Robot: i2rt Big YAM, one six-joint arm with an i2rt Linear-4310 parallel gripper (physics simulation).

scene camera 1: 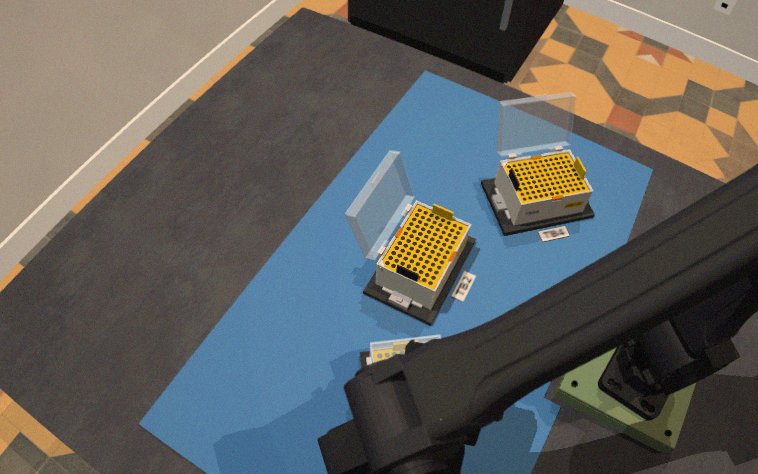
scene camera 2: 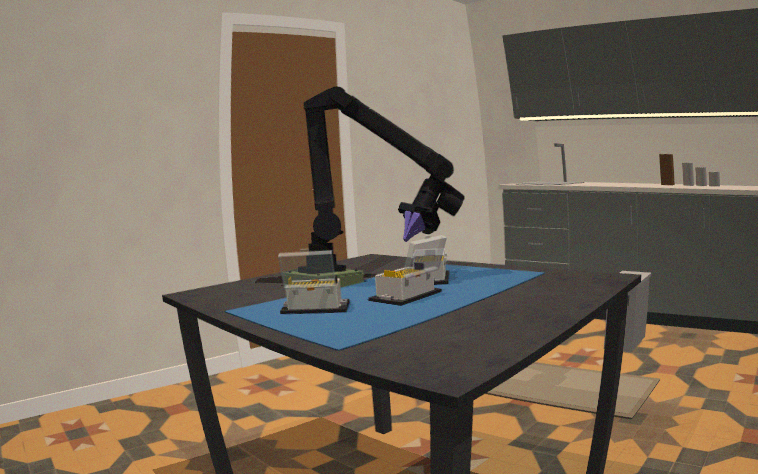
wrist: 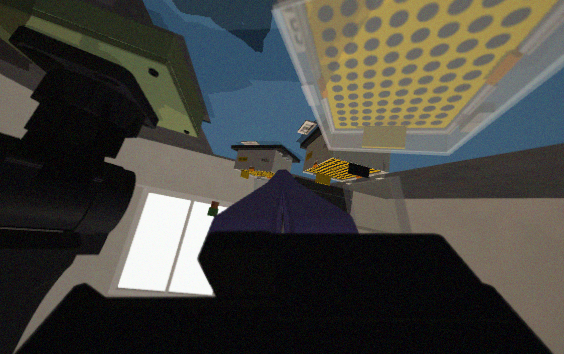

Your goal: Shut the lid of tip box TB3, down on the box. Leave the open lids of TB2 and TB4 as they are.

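Places are measured from the arm's base along level axes (x ahead, y left, z up), in centimetres.
Pixels of known places: gripper, fingertip midpoint: [scene camera 2: 404,240] [wrist: 282,177]; arm's base, origin of the base link: [scene camera 1: 642,367] [wrist: 109,87].
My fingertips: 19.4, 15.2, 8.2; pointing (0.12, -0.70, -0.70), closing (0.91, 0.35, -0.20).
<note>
For each thing: its top centre in the pictures, then the offset to it from my fingertips, as dx, dy, dz. Level surfaces: height alone.
- Tip box TB3, middle of its top: [wrist: 368,112] [scene camera 1: 423,384] [scene camera 2: 424,252] +2.4, +5.0, -3.8
- TB2, middle of its top: [scene camera 1: 433,245] [wrist: 331,173] [scene camera 2: 400,269] +12.4, -12.2, -4.9
- TB4, middle of its top: [scene camera 1: 550,179] [scene camera 2: 313,280] [wrist: 258,175] +4.8, -32.7, -4.9
- blue mat, its level: dz -11.5
- dark table, its level: dz -11.8
Tip box TB3 [scene camera 1: 385,354] [scene camera 2: 443,272] [wrist: 400,75] is mostly hidden under my arm in scene camera 1 and partly behind TB2 in scene camera 2. Its clear lid [wrist: 425,144] lies down over the yellow rack in the wrist view; whether it sits fully flush I cannot tell. TB2 [scene camera 1: 413,285] [scene camera 2: 399,286] [wrist: 322,170] has its lid [scene camera 1: 380,204] upright and open. TB4 [scene camera 1: 550,209] [scene camera 2: 313,299] [wrist: 260,157] has its lid [scene camera 1: 536,122] [scene camera 2: 304,260] upright and open. My gripper [scene camera 2: 406,238] [wrist: 282,177] is shut and empty, above the boxes near TB3, hidden in scene camera 1.
The boxes stand on a blue mat [scene camera 1: 279,335] [scene camera 2: 335,329] on a dark table [scene camera 1: 223,167] [scene camera 2: 447,357]. My arm's green base plate [scene camera 1: 614,410] [scene camera 2: 352,276] [wrist: 175,95] is beside the mat. Small name cards lie beside TB2 and TB4.
</note>
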